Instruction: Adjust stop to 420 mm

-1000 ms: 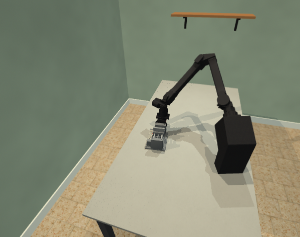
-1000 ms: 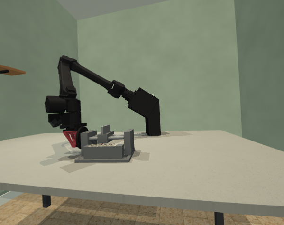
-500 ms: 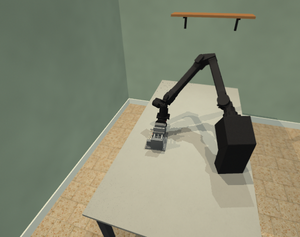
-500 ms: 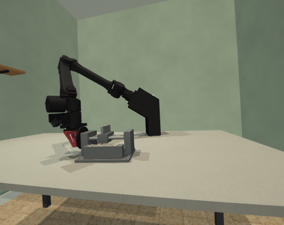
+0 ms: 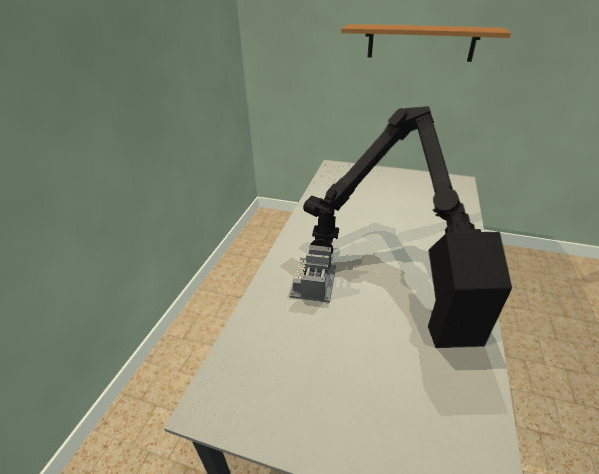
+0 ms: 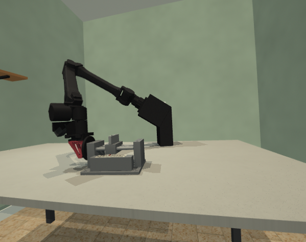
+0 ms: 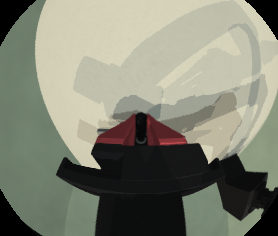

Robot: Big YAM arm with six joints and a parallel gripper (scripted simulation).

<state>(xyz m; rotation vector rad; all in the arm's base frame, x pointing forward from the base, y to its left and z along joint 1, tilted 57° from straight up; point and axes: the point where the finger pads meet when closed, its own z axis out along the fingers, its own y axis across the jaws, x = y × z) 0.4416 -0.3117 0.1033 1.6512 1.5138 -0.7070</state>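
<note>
The sliding stop block is 14 cm to the left of my hand, 5 cm above it and 4 cm ahead of it.
</note>
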